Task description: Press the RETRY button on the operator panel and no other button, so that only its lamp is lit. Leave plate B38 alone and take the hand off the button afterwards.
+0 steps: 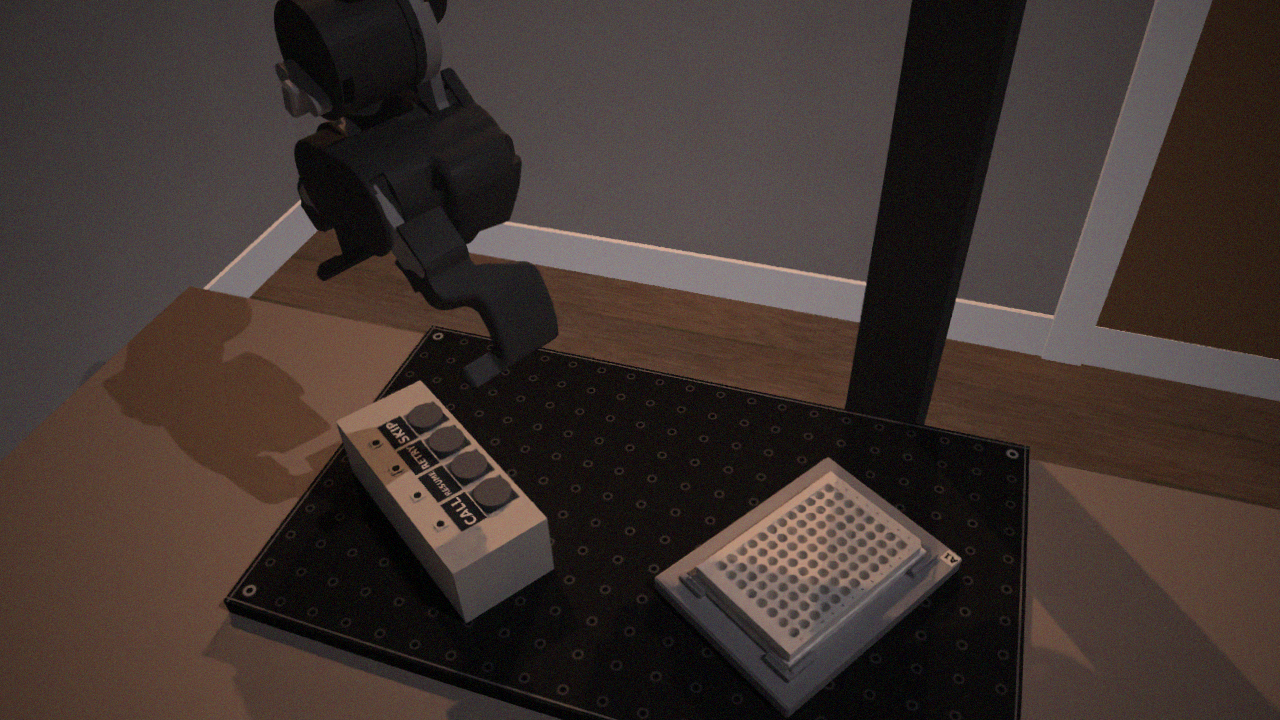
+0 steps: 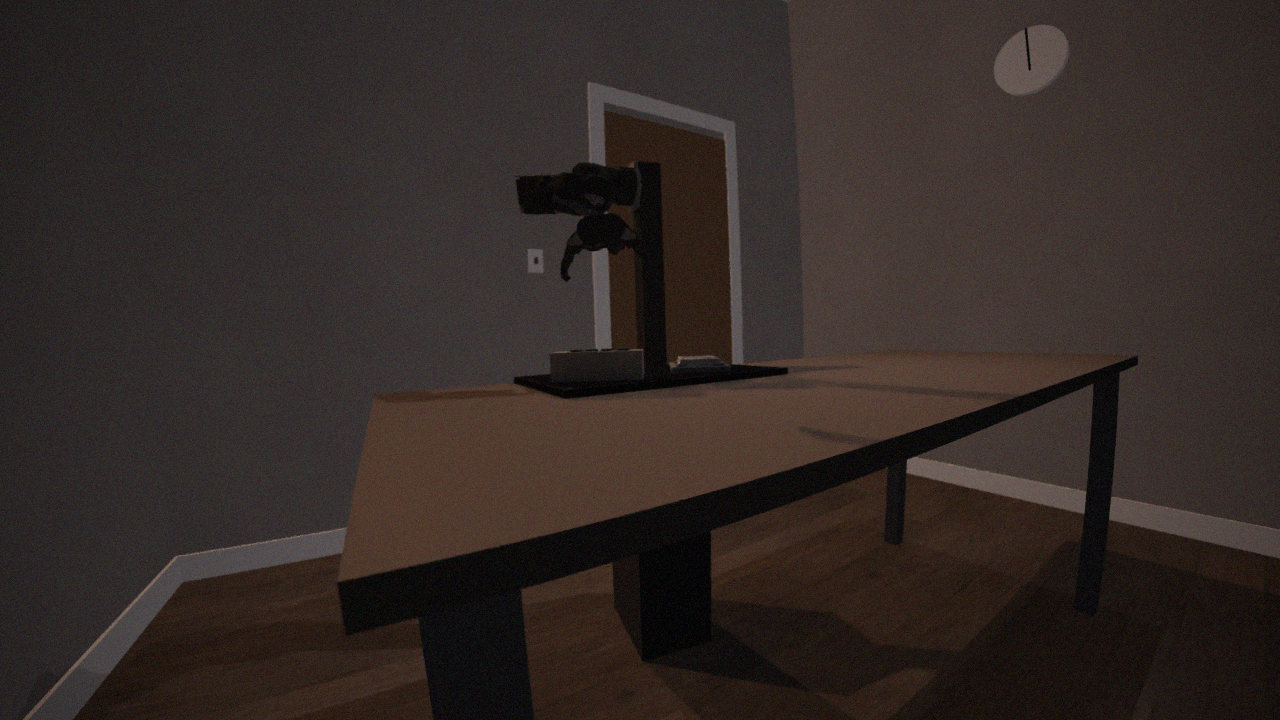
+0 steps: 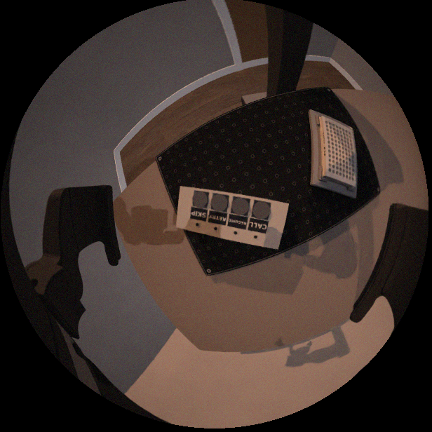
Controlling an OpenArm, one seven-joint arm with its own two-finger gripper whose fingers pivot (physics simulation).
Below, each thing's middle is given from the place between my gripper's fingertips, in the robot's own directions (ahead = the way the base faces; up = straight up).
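Scene:
Counting from my hand, I see the retry button (image 1: 445,441) 3 cm to the right, 2 cm behind and 14 cm below. The resume button (image 1: 467,467) is 1 cm behind my hand and 14 cm below it, and the call button (image 1: 493,493) is 3 cm to the left of my hand and 14 cm below it. Then there is the pale operator panel (image 1: 477,559), 2 cm to the right of my hand and 16 cm below it.

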